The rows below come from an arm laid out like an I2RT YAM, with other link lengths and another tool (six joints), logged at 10 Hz.
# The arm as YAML. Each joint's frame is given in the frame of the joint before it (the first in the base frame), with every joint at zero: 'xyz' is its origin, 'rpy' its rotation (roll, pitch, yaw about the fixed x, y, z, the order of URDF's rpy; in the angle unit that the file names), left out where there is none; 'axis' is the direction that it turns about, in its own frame. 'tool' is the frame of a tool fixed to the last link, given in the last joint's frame.
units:
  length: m
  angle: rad
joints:
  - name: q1
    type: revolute
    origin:
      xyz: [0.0, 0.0, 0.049]
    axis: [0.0, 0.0, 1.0]
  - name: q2
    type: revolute
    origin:
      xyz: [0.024, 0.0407, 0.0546]
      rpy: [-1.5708, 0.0, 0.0]
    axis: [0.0, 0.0, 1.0]
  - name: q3
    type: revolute
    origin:
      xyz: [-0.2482, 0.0, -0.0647]
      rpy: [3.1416, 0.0, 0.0]
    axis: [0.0, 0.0, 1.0]
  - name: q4
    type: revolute
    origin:
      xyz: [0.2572, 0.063, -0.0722]
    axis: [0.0, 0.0, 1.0]
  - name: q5
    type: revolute
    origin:
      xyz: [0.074, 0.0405, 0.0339]
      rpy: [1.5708, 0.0, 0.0]
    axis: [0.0, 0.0, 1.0]
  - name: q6
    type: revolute
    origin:
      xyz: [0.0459, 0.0, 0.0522]
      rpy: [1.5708, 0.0, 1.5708]
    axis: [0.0, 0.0, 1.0]
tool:
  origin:
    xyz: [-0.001, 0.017, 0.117]
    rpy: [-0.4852, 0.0, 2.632]
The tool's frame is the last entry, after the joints.
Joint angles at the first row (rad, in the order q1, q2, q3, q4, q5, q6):
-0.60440, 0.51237, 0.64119, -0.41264, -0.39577, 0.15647
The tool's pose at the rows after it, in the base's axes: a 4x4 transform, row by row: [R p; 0 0 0 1], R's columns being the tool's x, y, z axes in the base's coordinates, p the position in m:
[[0.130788 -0.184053 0.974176 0.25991], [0.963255 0.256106 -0.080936 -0.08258], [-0.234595 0.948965 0.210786 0.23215], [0 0 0 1]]
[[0.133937 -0.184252 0.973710 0.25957], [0.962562 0.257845 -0.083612 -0.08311], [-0.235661 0.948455 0.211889 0.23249], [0 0 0 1]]
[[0.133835 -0.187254 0.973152 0.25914], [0.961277 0.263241 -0.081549 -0.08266], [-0.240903 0.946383 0.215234 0.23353], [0 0 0 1]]
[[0.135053 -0.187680 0.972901 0.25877], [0.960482 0.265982 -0.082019 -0.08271], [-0.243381 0.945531 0.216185 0.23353], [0 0 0 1]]
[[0.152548 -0.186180 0.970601 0.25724], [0.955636 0.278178 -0.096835 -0.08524], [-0.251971 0.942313 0.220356 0.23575], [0 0 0 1]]
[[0.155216 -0.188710 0.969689 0.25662], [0.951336 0.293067 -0.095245 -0.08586], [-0.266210 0.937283 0.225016 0.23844], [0 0 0 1]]
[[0.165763 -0.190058 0.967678 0.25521], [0.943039 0.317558 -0.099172 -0.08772], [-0.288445 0.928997 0.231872 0.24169], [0 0 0 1]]
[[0.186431 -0.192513 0.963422 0.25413], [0.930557 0.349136 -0.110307 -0.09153], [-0.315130 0.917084 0.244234 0.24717], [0 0 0 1]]
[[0.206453 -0.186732 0.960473 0.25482], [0.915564 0.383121 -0.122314 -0.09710], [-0.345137 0.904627 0.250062 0.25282], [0 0 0 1]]
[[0.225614 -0.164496 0.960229 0.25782], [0.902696 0.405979 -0.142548 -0.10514], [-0.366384 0.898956 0.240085 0.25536], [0 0 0 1]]
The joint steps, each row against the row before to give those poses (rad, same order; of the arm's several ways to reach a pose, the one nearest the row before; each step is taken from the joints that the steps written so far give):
-0.00001, -0.00153, 0.00155, 0.00000, 0.00457, -0.00153
-0.00152, -0.00154, 0.00000, 0.00001, 0.00156, -0.00001
0.00155, -0.00462, -0.00001, -0.00002, 0.00155, -0.00306
0.00000, -0.00306, -0.00153, 0.00004, 0.00152, -0.00154
-0.00156, -0.00613, 0.00306, -0.00155, 0.01680, -0.00154
0.00004, -0.00306, 0.00462, -0.00003, 0.00469, -0.01068
-0.00005, -0.00767, 0.00306, 0.00155, 0.01372, -0.01531
0.00006, -0.00462, 0.00611, 0.00920, 0.02307, -0.01535
0.00153, 0.01223, 0.01378, 0.01226, 0.02757, -0.02148
0.00148, 0.03522, 0.01993, 0.01074, 0.03220, -0.01845

